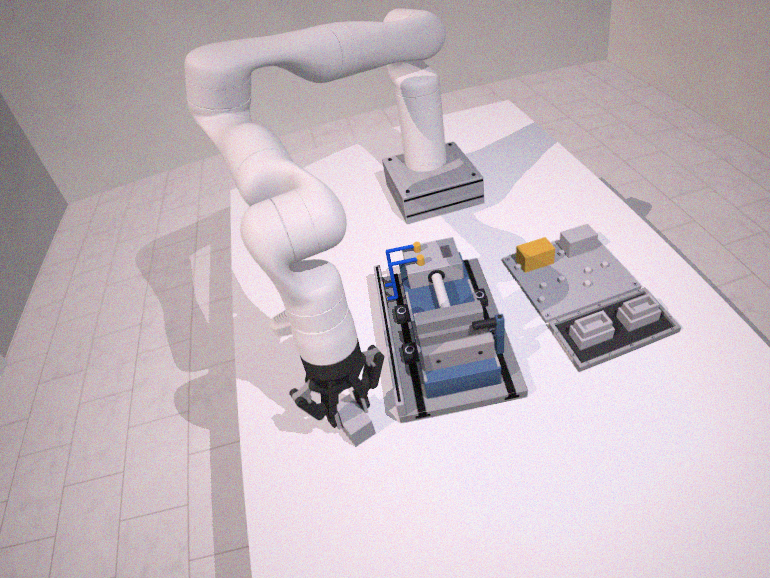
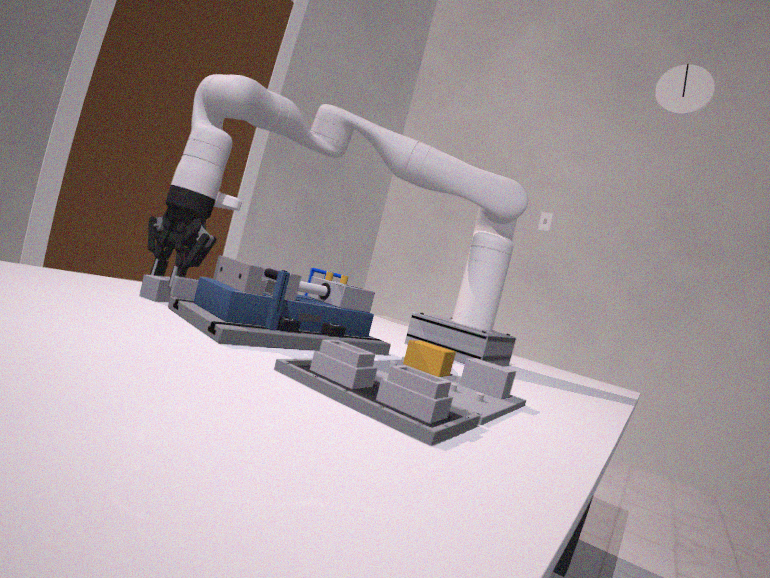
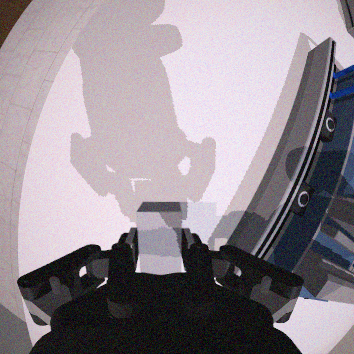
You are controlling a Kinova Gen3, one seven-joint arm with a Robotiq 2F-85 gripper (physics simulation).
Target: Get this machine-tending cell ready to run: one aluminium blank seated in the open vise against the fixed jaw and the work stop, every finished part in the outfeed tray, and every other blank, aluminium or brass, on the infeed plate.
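Frame: origin at the arm's base, x left, y back, z up, level; metres.
Seen in the pictures: gripper, fingertip midpoint: [image 1: 350,417] [image 2: 164,285] [image 3: 159,237]; arm's base, origin of the base link: [image 1: 425,160] [image 2: 471,325].
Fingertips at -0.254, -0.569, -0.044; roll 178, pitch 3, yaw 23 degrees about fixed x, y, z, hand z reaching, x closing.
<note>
Pixels of each thing's top centre, then the offset from my fingertips to it, as dx, dy, dz. "*": a spot on its surface instead.
- grey aluminium blank, middle of its top: [image 3: 159,246] [image 1: 349,413] [image 2: 165,278] +0.001, -0.002, +0.012
- work stop, surface spot: [image 2: 278,299] [image 1: 504,334] * +0.247, +0.051, +0.037
- brass blank, middle of its top: [image 2: 432,346] [image 1: 535,247] +0.373, +0.237, +0.020
- infeed plate, middle of its top: [image 2: 438,382] [image 1: 569,271] +0.423, +0.193, -0.016
- outfeed tray, surface spot: [image 2: 348,398] [image 1: 635,347] * +0.449, +0.001, -0.016
My gripper [image 1: 350,413] [image 2: 166,277] [image 3: 159,237] points down, shut on a grey aluminium blank [image 1: 357,426] [image 2: 154,288] [image 3: 160,260] beside the vise, low at the table; whether the blank touches the table is unclear. The vise stands open, with a gap between its moving jaw [image 1: 449,317] and fixed jaw [image 1: 460,352]. The work stop [image 1: 499,335] [image 2: 278,299] is a blue post with a black rod. A brass blank [image 1: 535,254] [image 2: 429,357] and another aluminium blank [image 1: 579,239] [image 2: 488,378] stand on the infeed plate [image 1: 572,293]. Two finished parts [image 1: 591,329] [image 1: 638,312] sit in the outfeed tray [image 1: 628,347] [image 2: 348,398].
The vise base plate [image 1: 407,407] [image 2: 245,337] lies close to my gripper, with dark clamps [image 1: 408,352] [image 3: 303,199] along its near side. Blue pipes [image 1: 390,267] rise at its rear. The robot's base block [image 1: 435,186] [image 2: 460,335] stands behind the vise.
</note>
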